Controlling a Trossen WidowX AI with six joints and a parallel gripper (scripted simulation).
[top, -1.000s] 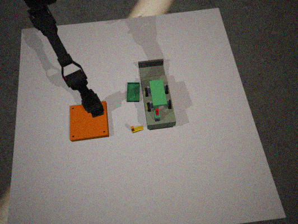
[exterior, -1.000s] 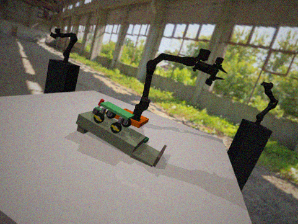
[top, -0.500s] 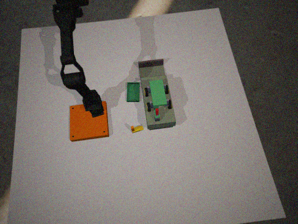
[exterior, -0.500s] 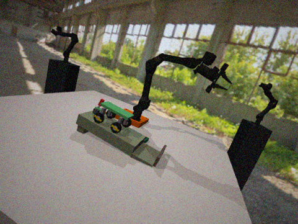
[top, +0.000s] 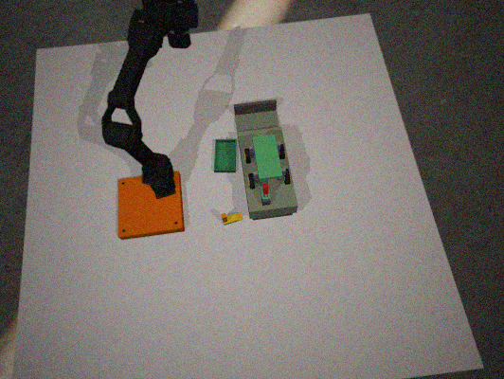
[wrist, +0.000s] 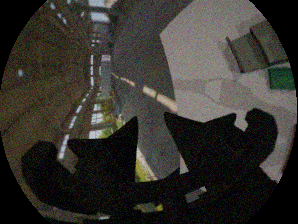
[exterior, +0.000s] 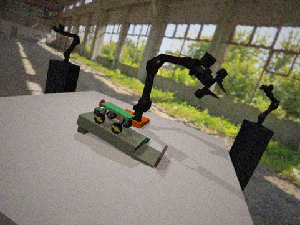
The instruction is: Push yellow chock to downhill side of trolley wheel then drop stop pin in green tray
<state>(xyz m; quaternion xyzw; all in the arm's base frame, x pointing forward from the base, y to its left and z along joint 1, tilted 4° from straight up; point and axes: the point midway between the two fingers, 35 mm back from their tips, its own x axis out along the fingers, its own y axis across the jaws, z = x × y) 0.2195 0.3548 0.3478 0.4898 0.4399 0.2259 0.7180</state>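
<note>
Now: gripper tip 560 mm to the left of the yellow chock, 340 mm above it and 40 mm past it. Round my gripper tip: green trolley (450 mm to the right, 250 mm below, 110 mm ahead); then green tray (360 mm below, 330 mm to the right); then dark end wall (330 mm below, 190 mm to the right, 150 mm ahead).
</note>
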